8 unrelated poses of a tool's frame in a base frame.
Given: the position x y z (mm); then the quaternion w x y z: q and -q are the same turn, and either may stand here.
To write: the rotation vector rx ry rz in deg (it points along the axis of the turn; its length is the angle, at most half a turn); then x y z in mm. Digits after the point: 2 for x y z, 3 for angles.
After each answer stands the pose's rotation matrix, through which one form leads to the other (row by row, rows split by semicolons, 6 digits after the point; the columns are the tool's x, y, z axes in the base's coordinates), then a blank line. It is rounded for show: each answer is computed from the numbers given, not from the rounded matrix.
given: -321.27, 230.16, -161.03, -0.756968, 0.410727, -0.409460, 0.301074
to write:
-51.293, 51.134, -37.599, -321.27, 230.16, -161.03
0.483394 0.119454 0.867214; -0.792159 0.481316 0.375259; -0.372578 -0.868370 0.327292

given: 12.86, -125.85, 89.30, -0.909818, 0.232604, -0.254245, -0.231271
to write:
-27.486, 30.043, 27.328, 12.86, -125.85, 89.30
0.763746 -0.539106 0.355044; 0.302552 0.784818 0.540853; -0.570222 -0.305656 0.762510

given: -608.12, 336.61, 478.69, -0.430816, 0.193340, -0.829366, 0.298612
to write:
-27.629, 118.519, -42.673, -608.12, 336.61, 478.69
-0.554034 -0.063406 0.830076; -0.577993 0.746901 -0.328729; -0.599141 -0.661905 -0.450457

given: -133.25, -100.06, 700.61, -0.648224, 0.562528, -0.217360, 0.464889
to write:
-73.273, 28.313, -60.555, -133.25, -100.06, 700.61
0.473265 0.358163 0.804823; -0.847247 -0.065120 0.527192; 0.241230 -0.931386 0.272633

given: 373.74, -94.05, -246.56, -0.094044, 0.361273, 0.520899, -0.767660
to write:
-61.402, -88.532, 130.472, 373.74, -94.05, -246.56
-0.721275 0.231986 -0.652644; 0.520761 -0.439640 -0.731795; -0.456695 -0.867698 0.196292

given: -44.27, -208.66, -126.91, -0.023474, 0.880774, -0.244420, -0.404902
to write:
-156.213, 43.350, 71.813, -44.27, -208.66, -126.91
0.552627 -0.449567 -0.701779; -0.411548 -0.879416 0.239283; -0.724729 0.156582 -0.671007

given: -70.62, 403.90, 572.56, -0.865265, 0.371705, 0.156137, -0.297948
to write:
-44.617, -18.742, 35.763, -70.62, 403.90, 572.56
0.773696 -0.399534 -0.491697; 0.631682 0.546125 0.550205; 0.048702 -0.736288 0.674913

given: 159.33, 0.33, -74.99, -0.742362, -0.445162, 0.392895, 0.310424
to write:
55.900, -49.337, -38.981, 159.33, 0.33, -74.99
0.498541 0.111090 -0.859718; -0.810698 0.410936 -0.417015; 0.306963 0.904871 0.294929

